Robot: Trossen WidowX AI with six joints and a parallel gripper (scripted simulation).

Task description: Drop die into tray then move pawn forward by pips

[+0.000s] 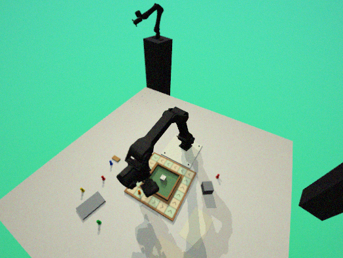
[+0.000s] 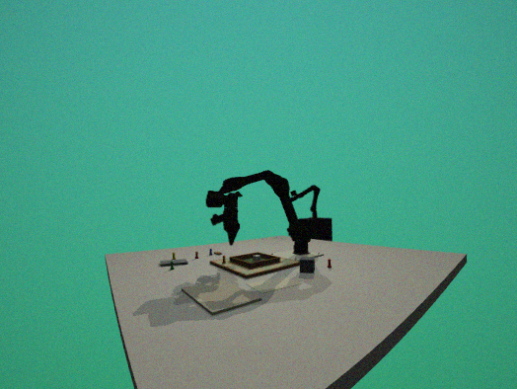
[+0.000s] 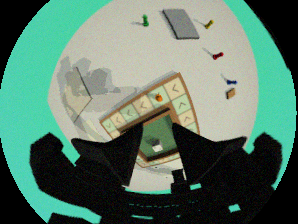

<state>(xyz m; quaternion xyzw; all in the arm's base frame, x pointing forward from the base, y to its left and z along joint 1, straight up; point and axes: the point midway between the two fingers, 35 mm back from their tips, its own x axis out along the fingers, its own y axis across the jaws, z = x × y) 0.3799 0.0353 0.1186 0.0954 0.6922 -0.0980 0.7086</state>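
The orange pawn lies 70 mm below my gripper tip, 30 mm ahead of it and 10 mm to the right of it. From my gripper tip the other things lie so: tray: 100 mm behind, 90 mm below, 20 mm to the left; white die: 110 mm behind, 70 mm below, 20 mm to the left; green pawn: 240 mm ahead, 80 mm below, 50 mm to the right.
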